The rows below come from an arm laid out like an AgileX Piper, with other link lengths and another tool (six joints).
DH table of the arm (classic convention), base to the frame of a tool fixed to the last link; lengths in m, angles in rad. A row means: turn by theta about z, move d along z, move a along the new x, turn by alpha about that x. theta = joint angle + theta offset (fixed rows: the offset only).
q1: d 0.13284; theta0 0; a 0; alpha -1.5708
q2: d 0; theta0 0.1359; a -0.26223; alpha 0
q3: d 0; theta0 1.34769; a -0.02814; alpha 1.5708
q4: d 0.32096; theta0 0; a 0; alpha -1.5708
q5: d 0; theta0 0; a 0; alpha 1.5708
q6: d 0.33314; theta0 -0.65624; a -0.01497; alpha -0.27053
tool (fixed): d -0.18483; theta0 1.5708; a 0; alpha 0
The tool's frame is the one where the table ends.
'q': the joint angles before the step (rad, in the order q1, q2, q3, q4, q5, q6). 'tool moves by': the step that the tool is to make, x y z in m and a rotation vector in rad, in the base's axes. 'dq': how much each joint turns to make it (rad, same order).
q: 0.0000, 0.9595, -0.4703, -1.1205, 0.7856, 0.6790
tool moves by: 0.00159, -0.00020, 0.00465, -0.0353, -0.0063, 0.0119
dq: 0.0000, -0.0001, 0.0000, -0.0440, 0.0000, 0.0097
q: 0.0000, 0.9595, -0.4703, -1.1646, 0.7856, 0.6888
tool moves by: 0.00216, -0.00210, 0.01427, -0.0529, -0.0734, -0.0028
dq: 0.0000, 0.0000, 0.0000, -0.1248, -0.0028, 0.1090
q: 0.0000, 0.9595, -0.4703, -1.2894, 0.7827, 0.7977
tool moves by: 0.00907, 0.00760, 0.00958, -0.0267, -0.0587, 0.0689
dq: 0.0000, 0.0016, 0.0001, -0.1018, -0.0653, 0.0685
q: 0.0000, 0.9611, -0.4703, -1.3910, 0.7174, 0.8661
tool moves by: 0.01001, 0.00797, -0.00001, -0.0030, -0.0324, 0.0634
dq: 0.0000, 0.0234, 0.0001, -0.0866, -0.0640, 0.0752
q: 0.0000, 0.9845, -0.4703, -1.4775, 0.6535, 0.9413
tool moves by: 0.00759, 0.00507, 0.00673, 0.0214, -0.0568, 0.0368
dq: 0.0000, 0.0156, -0.0140, -0.0723, -0.0456, 0.0947
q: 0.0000, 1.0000, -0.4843, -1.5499, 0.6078, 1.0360
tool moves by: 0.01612, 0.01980, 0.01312, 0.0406, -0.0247, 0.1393
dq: 0.0000, 0.0000, -0.0427, 0.0196, -0.1434, -0.0436
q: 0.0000, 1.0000, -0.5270, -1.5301, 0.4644, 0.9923
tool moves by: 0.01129, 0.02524, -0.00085, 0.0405, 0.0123, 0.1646
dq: 0.0000, 0.0016, -0.0123, 0.0643, -0.1659, -0.0943
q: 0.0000, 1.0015, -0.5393, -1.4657, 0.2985, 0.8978
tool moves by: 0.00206, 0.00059, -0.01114, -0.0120, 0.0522, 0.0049
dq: 0.0000, 0.0180, 0.0000, 0.0961, 0.0052, -0.1141
